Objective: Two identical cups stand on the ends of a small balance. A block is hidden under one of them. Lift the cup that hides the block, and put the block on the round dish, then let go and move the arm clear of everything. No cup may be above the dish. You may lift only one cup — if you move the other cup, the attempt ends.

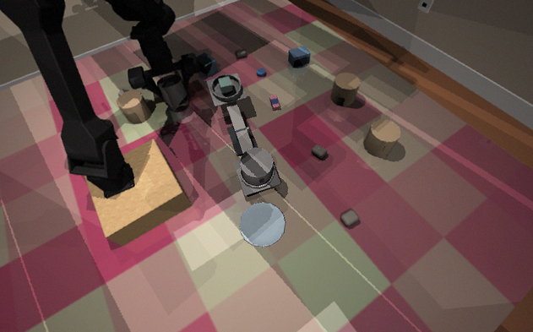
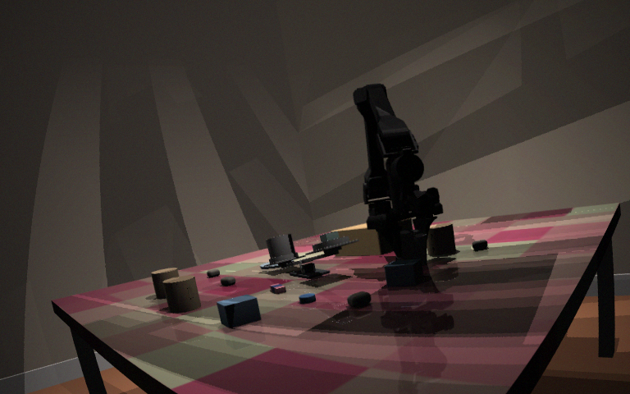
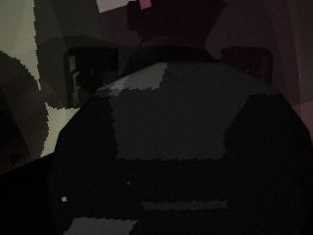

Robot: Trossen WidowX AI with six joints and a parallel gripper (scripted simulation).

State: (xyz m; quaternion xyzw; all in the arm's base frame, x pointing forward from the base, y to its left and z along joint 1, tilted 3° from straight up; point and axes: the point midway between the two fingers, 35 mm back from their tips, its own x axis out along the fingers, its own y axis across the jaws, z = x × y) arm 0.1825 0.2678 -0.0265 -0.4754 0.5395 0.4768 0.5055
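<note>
Now: the round dish 47 cm to the right of my gripper tip, 7 cm ahead of it and 2 cm below it. From my gripper tip the other things lie so: blue disc 28 cm ahead, 2 cm below, 1 cm to the right; red-blue piece 26 cm ahead, 15 cm to the right, 2 cm below.
</note>
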